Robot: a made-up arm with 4 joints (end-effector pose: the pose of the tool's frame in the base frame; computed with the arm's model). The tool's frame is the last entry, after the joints.
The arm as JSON. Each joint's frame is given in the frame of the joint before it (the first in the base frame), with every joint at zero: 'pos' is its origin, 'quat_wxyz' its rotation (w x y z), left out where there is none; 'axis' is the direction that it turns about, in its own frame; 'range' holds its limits. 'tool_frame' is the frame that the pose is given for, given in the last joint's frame.
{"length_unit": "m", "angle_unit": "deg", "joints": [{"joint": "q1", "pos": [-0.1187, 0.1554, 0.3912], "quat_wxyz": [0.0, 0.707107, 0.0, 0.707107], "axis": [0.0, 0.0, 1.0], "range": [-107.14, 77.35]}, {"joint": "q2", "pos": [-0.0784, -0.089, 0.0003], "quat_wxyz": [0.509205, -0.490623, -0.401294, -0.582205], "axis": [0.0, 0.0, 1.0], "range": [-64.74, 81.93]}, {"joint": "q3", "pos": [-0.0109, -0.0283, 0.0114], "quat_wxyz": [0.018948, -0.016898, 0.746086, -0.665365], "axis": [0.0, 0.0, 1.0], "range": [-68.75, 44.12]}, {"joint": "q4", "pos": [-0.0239, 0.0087, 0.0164], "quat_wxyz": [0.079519, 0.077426, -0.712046, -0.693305], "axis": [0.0, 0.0, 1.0], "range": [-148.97, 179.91]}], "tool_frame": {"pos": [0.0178, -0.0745, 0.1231], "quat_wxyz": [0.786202, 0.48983, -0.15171, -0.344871]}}
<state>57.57 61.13 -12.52 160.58</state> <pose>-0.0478 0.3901 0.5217 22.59 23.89 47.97</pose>
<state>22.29 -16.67 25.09 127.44</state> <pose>-0.0267 0.3732 0.2565 130.46 76.20 132.66</pose>
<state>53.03 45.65 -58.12 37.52</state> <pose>-0.1954 0.3781 0.4833 12.47 -76.74 0.14</pose>
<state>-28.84 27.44 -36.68 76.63</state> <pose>-0.1180 0.3141 0.1767 -69.04 18.25 23.94</pose>
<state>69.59 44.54 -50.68 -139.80</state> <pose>-0.1596 0.4236 0.4367 67.85 72.63 139.98</pose>
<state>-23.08 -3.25 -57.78 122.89</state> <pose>-0.2008 0.2744 0.1451 -148.77 68.45 -62.62</pose>
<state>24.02 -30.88 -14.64 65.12</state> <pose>-0.0768 0.4128 0.3469 -3.04 43.69 23.79</pose>
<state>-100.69 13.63 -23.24 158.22</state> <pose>-0.1198 -0.0780 0.2179 -140.74 -23.55 -94.58</pose>
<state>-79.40 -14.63 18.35 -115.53</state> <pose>-0.1387 0.0557 0.1540 -132.22 10.48 146.96</pose>
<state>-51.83 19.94 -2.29 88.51</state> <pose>-0.0256 0.2153 0.1624 -82.17 13.03 -18.09</pose>
